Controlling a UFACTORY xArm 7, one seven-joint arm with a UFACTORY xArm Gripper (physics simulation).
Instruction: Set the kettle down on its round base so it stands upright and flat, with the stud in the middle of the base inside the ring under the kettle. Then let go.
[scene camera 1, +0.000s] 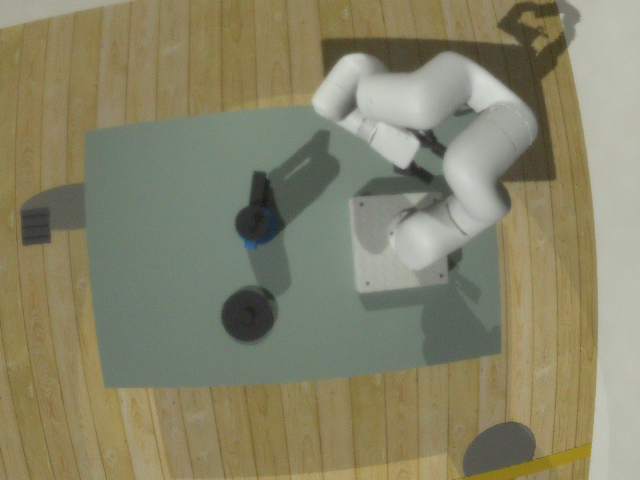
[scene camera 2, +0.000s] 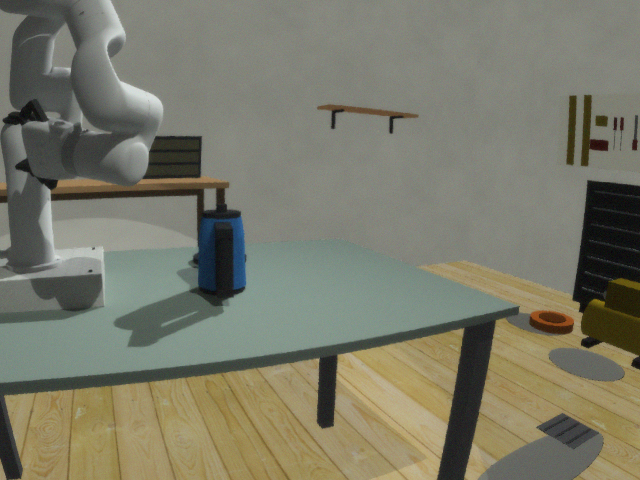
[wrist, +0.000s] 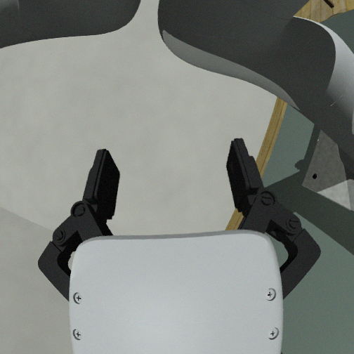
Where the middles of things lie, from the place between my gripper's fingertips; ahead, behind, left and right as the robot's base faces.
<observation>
Now: hand 420 mm short of the blue kettle (scene camera 2: 221, 252), 240 mm above it and 70 mm to the right of it. From my hand the other things lie so: round black base (scene camera 1: 246, 315) 460 mm ahead, 370 mm to the left, 320 mm below.
</observation>
